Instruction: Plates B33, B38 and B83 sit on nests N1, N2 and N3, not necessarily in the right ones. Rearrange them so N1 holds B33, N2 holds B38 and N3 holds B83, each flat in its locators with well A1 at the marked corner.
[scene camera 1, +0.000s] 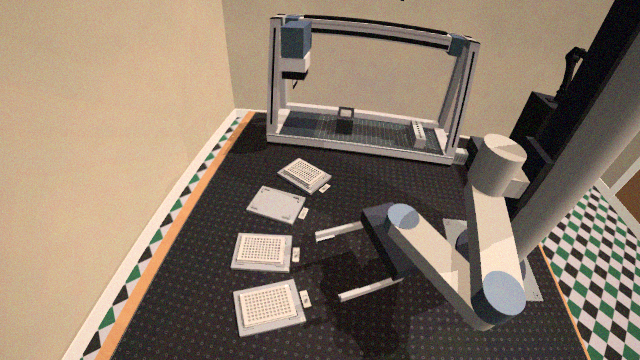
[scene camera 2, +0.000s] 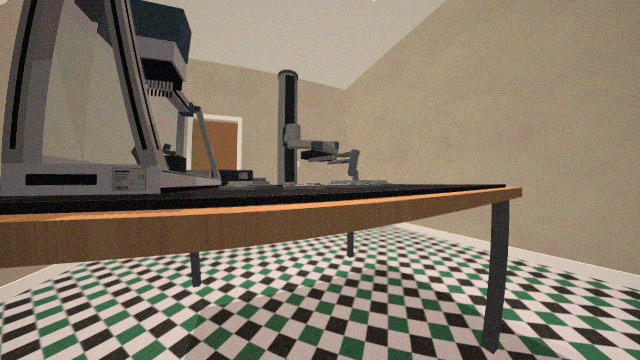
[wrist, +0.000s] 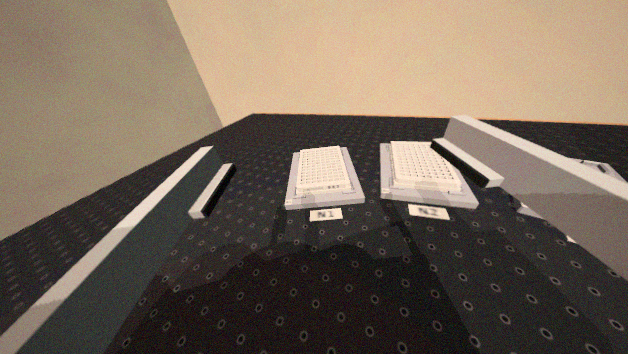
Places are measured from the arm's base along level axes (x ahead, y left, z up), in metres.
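Where they show: gripper, fingertip midpoint: (scene camera 1: 326, 265) (scene camera 2: 341, 159) (wrist: 329, 144).
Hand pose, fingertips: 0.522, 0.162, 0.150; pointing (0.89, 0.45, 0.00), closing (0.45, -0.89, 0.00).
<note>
After its pixels a point has its place, as x, y, z.
My gripper (scene camera 1: 328, 268) @[0.522, 0.162, 0.150] (wrist: 329, 144) @[0.522, 0.162, 0.150] is open and empty, raised above the table on the label side of the nests. In the wrist view its fingers spread either side of nest N1 (scene camera 1: 245, 330) @[0.690, 0.308, 0.025] (wrist: 358, 196) @[0.605, 0.156, 0.025], and the right finger overlaps part of nest N2 (scene camera 1: 260, 269) @[0.699, 0.136, 0.023] (wrist: 435, 201) @[0.632, 0.055, 0.020]. A white plate (scene camera 1: 268, 304) @[0.650, 0.235, 0.037] (wrist: 322, 167) @[0.645, 0.229, 0.037] lies on N1; its printed code is blurred, perhaps B83. Another plate (scene camera 1: 261, 248) @[0.711, 0.078, 0.039] (wrist: 420, 162) @[0.698, 0.076, 0.039] lies on N2, its code unreadable. A third plate (scene camera 1: 304, 171) @[0.652, -0.270, 0.038] lies on the far nest, N3 (scene camera 1: 320, 183) @[0.587, -0.232, 0.025]. Marked corners are too small to judge against A1.
The bare OUT nest (scene camera 1: 276, 202) @[0.717, -0.114, 0.025] sits between N2 and N3, partly hidden behind the right finger in the wrist view. A gantry machine (scene camera 1: 360, 149) @[0.452, -0.450, 0.038] stands at the back of the table. The arm's column (scene camera 2: 289, 100) @[0.077, -0.004, 0.644] rises on the right in scene camera 1.
</note>
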